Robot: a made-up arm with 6 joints. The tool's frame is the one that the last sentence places.
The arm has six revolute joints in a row. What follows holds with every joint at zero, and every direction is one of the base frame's. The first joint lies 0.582 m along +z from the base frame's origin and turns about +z. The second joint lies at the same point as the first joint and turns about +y. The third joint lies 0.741 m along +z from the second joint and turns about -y. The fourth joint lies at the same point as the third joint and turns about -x. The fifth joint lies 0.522 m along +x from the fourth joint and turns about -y. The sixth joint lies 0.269 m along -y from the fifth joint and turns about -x. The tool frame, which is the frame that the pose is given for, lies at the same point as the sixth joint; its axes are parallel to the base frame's.
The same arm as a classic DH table. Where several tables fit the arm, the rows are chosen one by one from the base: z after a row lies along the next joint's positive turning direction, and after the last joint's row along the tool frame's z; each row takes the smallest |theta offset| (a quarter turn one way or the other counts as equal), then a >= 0, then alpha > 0; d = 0 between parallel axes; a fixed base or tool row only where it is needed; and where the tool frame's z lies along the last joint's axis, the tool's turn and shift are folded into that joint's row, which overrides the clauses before.
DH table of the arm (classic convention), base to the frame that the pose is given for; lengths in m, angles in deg. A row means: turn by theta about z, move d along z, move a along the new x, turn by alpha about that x. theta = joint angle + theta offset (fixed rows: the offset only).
joint 1: a 0; alpha -90; d 0.582; theta_offset 0
joint 2: a 0.741; alpha 180; d 0; theta_offset -90
joint 3: a 0; alpha -90; d 0; theta_offset 0
joint 4: a 0; alpha 90; d -0.522; theta_offset 0
joint 5: a 0; alpha -90; d 0.269; theta_offset 0
joint 6: a 0; alpha 90; d 0; theta_offset 90
tool (fixed): a 0; alpha 0; d 0; theta_offset -90

